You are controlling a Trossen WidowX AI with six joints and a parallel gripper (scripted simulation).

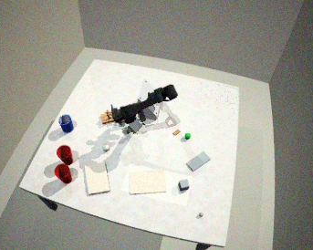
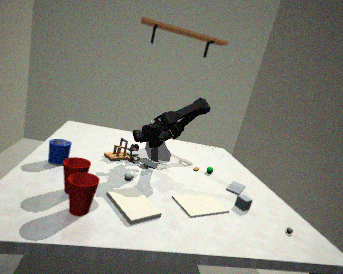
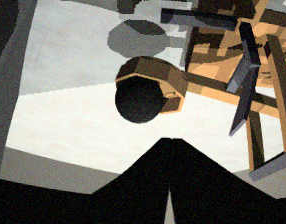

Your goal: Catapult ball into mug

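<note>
My gripper tip is 50 mm past the black ball, 10 mm to the left of it and 50 mm above it. From my gripper tip the other things lie so: orange block 60 mm ahead, 360 mm to the left, 100 mm below; pale grey ball 260 mm ahead, 80 mm to the right, 90 mm below; wooden catapult 10 mm behind, 60 mm to the right, 60 mm below.
</note>
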